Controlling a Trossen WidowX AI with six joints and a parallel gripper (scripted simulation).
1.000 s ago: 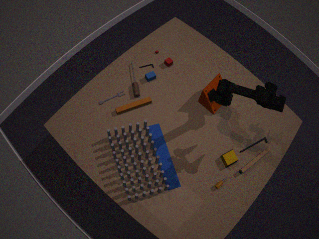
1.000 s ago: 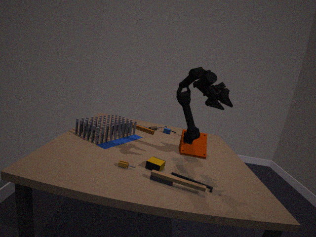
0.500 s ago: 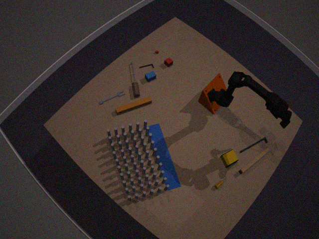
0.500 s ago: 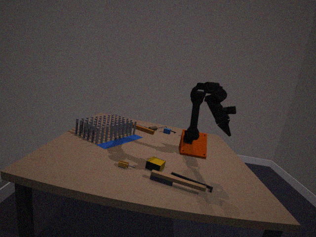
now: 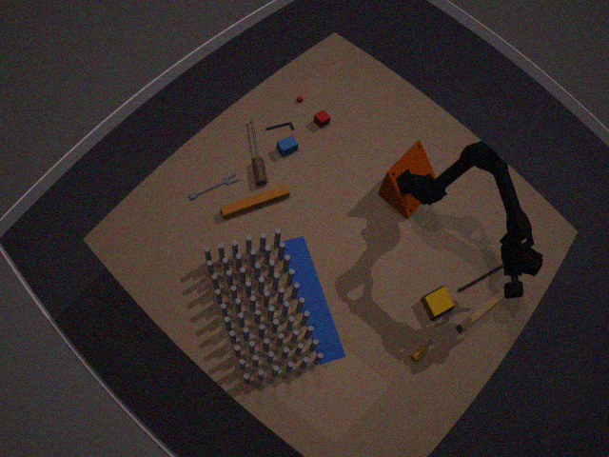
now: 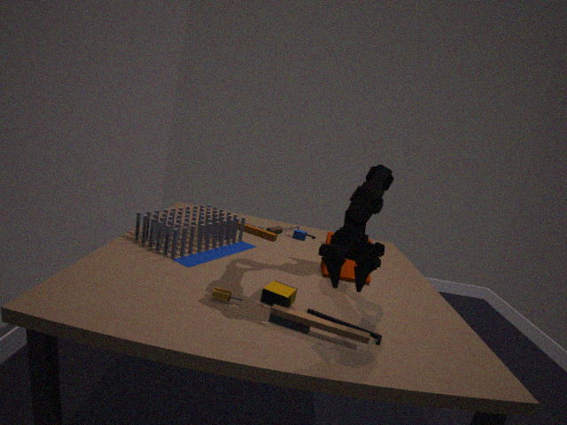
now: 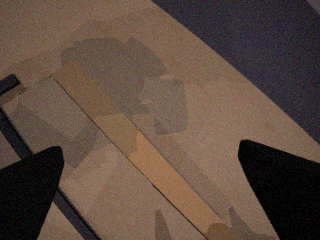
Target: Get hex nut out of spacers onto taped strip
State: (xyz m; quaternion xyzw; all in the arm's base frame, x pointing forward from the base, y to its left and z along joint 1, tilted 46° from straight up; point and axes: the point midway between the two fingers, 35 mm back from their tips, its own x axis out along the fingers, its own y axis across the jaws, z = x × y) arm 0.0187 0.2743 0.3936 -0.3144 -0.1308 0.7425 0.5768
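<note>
Now: gripper tip 32 cm short of the yellow screwdriver, 13 cm above it and 7 cm to the left of it. The rest, counted from my gripper tip: yellow block: 17 cm ahead, 14 cm to the right, 12 cm below; then blue taped strip: 44 cm ahead, 42 cm to the right, 14 cm below; then orange bar: 77 cm to the right, 36 cm ahead, 13 cm below.
</note>
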